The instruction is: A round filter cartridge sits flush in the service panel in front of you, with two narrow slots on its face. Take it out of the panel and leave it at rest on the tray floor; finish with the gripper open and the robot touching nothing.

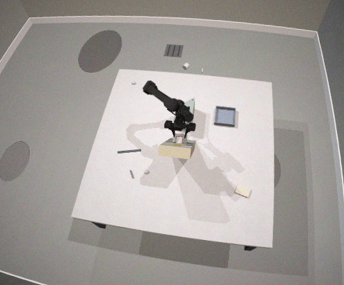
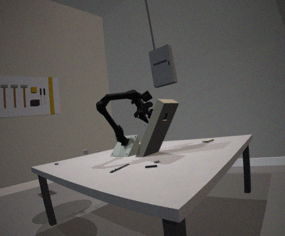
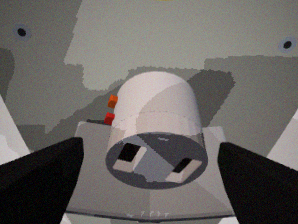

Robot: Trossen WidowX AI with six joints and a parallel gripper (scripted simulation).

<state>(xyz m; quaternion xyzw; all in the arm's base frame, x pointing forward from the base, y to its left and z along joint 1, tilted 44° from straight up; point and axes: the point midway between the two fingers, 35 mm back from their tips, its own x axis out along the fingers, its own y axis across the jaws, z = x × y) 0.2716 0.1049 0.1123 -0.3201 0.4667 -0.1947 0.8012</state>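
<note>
The round filter cartridge lies 1 cm ahead of my gripper tip and 1 cm below it. From my gripper tip the other things lie so: blue-grey tray (33 cm behind, 29 cm to the left, 21 cm below); short dark piece (20 cm ahead, 31 cm to the right, 22 cm below); tan block (23 cm ahead, 44 cm to the left, 22 cm below).
</note>
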